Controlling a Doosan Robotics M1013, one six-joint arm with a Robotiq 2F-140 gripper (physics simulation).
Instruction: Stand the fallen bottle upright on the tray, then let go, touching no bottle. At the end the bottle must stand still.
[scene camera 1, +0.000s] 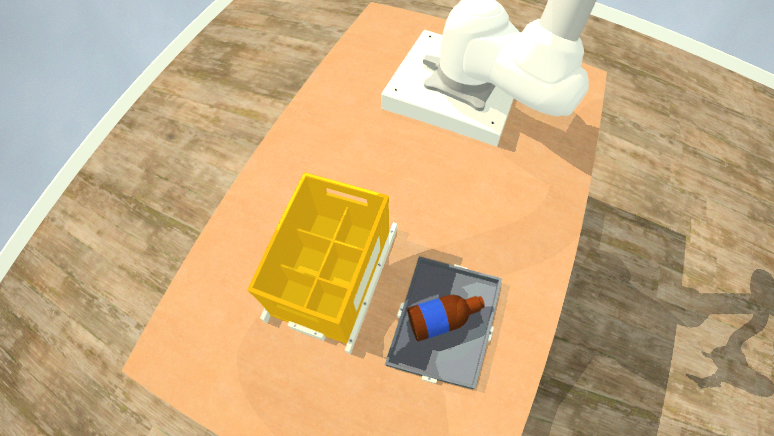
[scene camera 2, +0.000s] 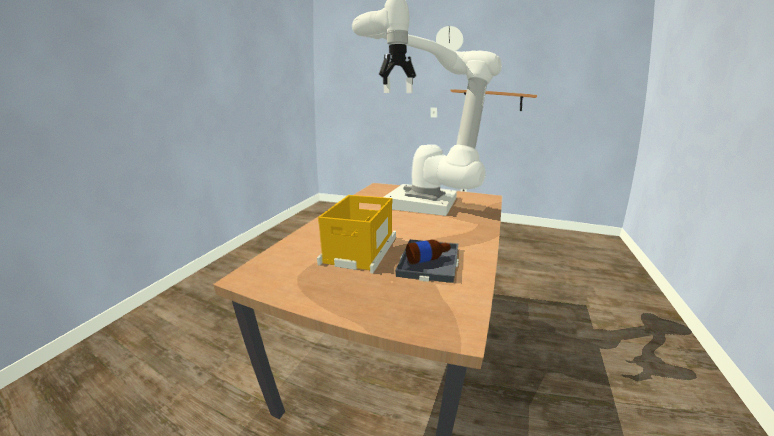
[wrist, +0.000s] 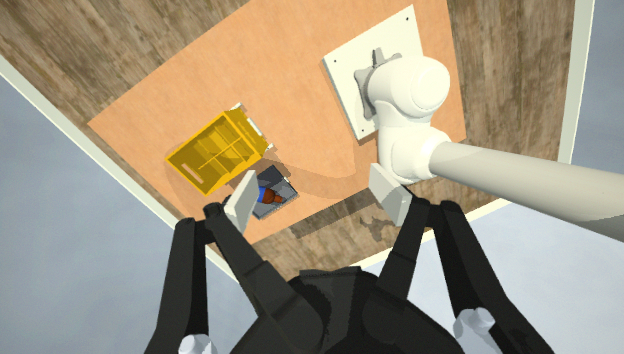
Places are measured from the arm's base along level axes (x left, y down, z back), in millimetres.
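Pixels of known places: gripper, fingertip midpoint: (scene camera 2: 398, 92) (wrist: 314, 178); arm's base at its link origin: (scene camera 1: 464, 80) (scene camera 2: 425, 194) (wrist: 380, 87).
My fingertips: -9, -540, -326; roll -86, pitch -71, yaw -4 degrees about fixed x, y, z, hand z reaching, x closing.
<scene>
Ahead of a thing's pixels: the offset from my fingertips to its top centre, as dx, dy, dz.
A brown bottle @(+260, +513, -291) (scene camera 1: 454, 310) (scene camera 2: 425, 251) (wrist: 269, 195) with a blue label lies on its side on the grey tray (scene camera 1: 460, 357) (scene camera 2: 449, 269) (wrist: 271, 175). In scene camera 1 its base points left, by the tray's left wall, and its neck points right and slightly up, close to the right wall. In the wrist view the left finger pad hides the base end. My gripper (scene camera 2: 397, 88) (wrist: 314, 178) is open and empty, fingers pointing down, high above the table and well apart from the bottle. The gripper does not show in scene camera 1.
A yellow crate @(-10, +417, -328) (scene camera 1: 361, 281) (scene camera 2: 346, 243) (wrist: 186, 176) with empty compartments stands left of the tray in both scene views, held by white rails. The arm's white base plate (scene camera 1: 441, 116) (scene camera 2: 425, 205) (wrist: 345, 95) is at the table's far end.
</scene>
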